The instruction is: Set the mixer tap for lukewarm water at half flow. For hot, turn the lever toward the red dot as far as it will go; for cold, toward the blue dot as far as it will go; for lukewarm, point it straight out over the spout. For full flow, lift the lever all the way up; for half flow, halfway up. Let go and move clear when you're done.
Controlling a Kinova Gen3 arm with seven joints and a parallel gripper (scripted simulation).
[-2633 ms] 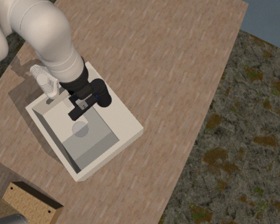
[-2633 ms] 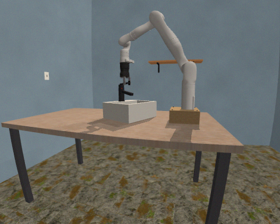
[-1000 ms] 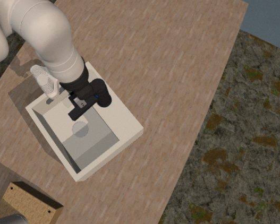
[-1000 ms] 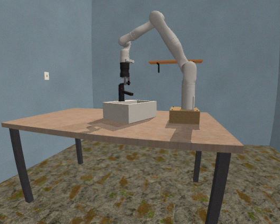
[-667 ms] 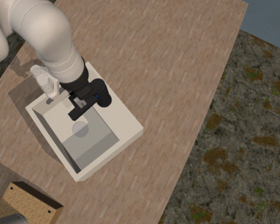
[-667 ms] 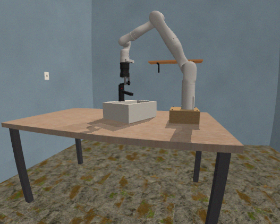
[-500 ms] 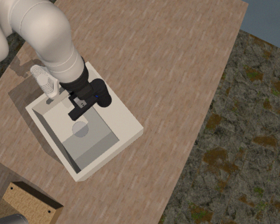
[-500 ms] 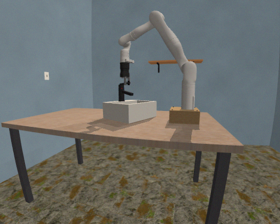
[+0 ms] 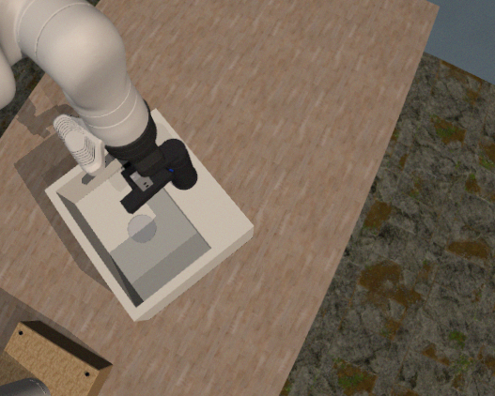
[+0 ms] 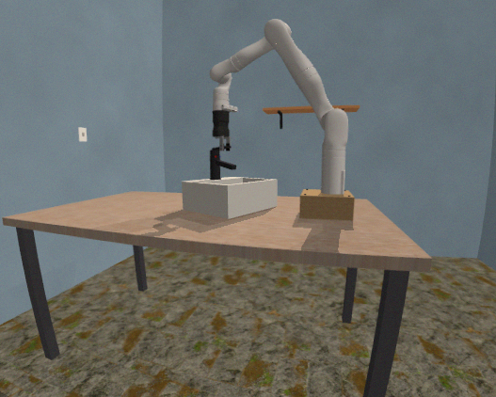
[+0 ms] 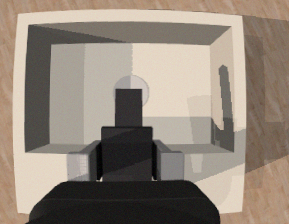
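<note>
Now: the lever 2 cm ahead of my hand and 1 cm to the right of it. Also, from my hand: white sink basin (24 cm below, 5 cm behind, 1 cm to the left); then black mixer tap (5 cm below, 5 cm ahead, 1 cm to the right).
</note>
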